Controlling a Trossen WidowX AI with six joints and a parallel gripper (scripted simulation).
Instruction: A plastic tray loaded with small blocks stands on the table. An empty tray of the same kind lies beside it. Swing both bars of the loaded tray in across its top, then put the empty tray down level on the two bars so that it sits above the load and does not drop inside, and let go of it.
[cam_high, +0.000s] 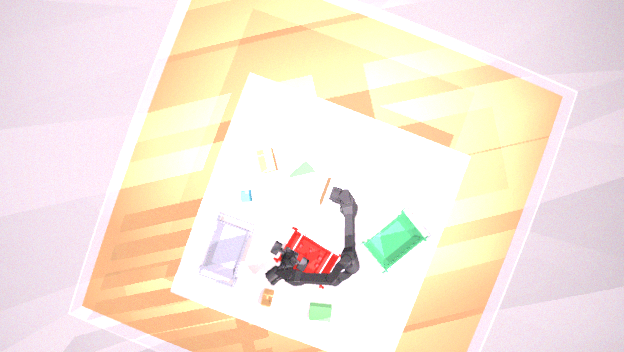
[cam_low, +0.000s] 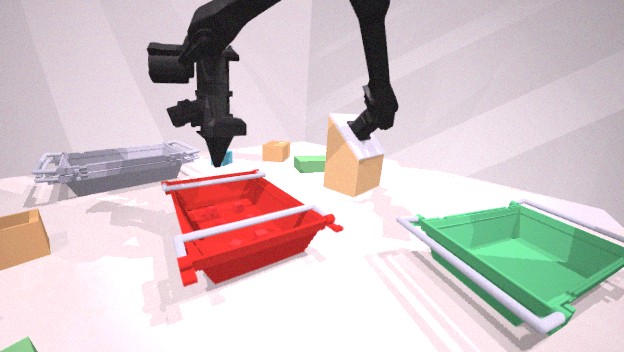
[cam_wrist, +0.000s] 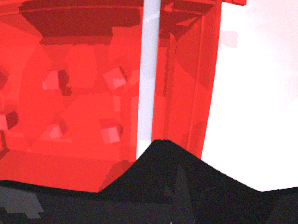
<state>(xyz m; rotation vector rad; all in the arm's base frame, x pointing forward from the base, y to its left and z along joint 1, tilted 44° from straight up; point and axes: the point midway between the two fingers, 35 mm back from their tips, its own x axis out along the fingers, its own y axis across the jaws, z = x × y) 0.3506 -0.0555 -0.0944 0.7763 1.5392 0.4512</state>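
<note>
My gripper tip is now 21 cm past the green tray, 50 cm to the right of it and 4 cm above it. The rest, counted from my gripper tip: brown box: 31 cm ahead, 3 cm to the right, 7 cm below; then blue cube: 17 cm behind, 32 cm to the right, 6 cm below.
</note>
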